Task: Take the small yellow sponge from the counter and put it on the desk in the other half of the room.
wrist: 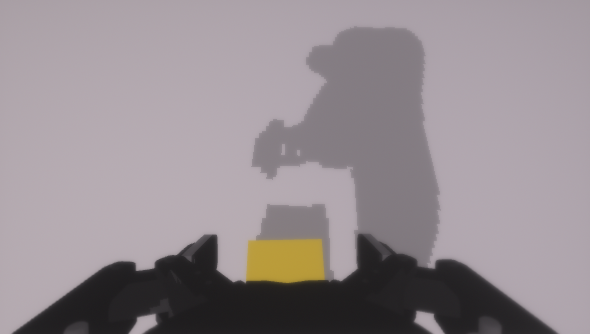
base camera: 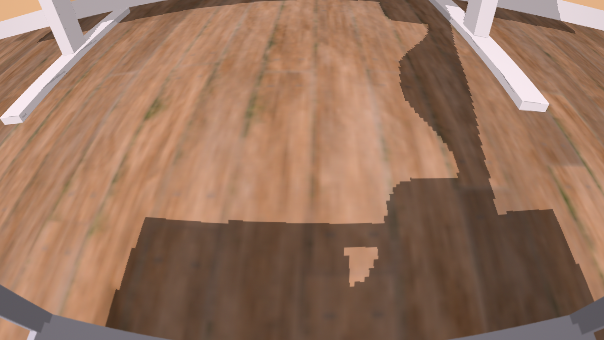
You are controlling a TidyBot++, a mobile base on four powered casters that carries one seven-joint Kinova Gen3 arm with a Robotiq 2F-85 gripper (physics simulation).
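Frame: origin at the arm's base, x left, y down, z back, level; centimetres.
Where they show: gripper, between the fingertips: (wrist: 287, 249).
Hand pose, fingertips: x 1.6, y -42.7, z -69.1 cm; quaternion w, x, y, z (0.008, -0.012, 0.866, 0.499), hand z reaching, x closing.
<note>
After its pixels a point has its place.
The small yellow sponge (wrist: 286, 262) @[x 1.6, y -36.9, z -69.1 cm] lies on the pale grey-white desk top (wrist: 125, 125) @[x 22.2, y -32.4, z -85.4 cm] at the bottom middle of the wrist view, its near edge hidden by the gripper's body. Its own shadow shows against its far and right edges. My gripper (wrist: 287, 249) @[x 1.6, y -42.7, z -69.1 cm] is open and is above the sponge, with a black finger on each side and a gap between each finger and the sponge. The sponge and the gripper do not show in the base camera view.
In the base camera view, white desk legs with long feet stand at the upper left (base camera: 42, 82) and upper right (base camera: 505, 65) on the wooden floor (base camera: 250, 150) @[x 8.8, y 39.6, z -46.2 cm]. A pale wall edge runs behind them. Shadows of the robot fall on the floor and the desk top.
</note>
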